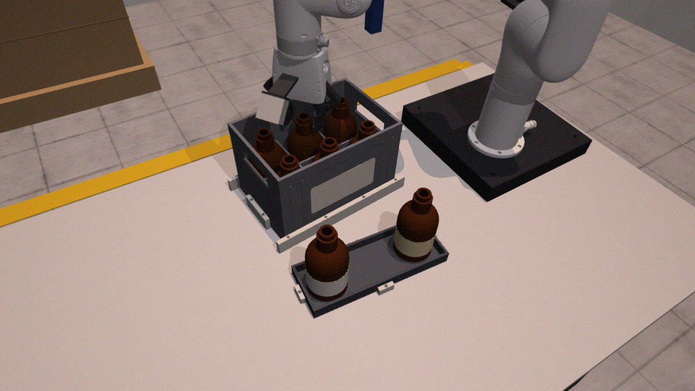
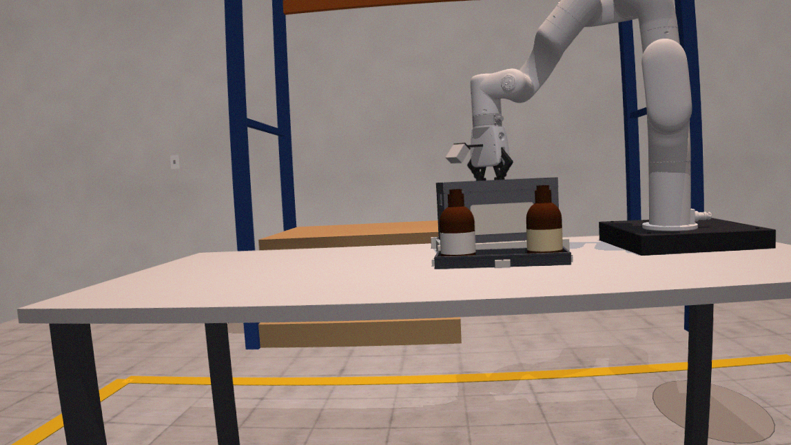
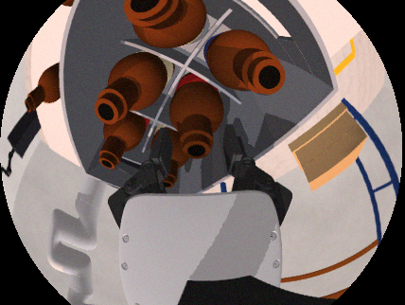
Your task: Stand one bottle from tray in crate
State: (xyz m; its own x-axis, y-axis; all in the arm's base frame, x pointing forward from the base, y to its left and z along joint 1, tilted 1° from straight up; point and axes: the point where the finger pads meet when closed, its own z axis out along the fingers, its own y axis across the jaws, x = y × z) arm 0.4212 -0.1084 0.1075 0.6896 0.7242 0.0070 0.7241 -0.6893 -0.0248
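Right now the dark grey crate is 8 cm below my hand, 4 cm to the left of it and 1 cm behind it. Round my hand: dark tray (27 cm to the left, 15 cm below, 2 cm behind).
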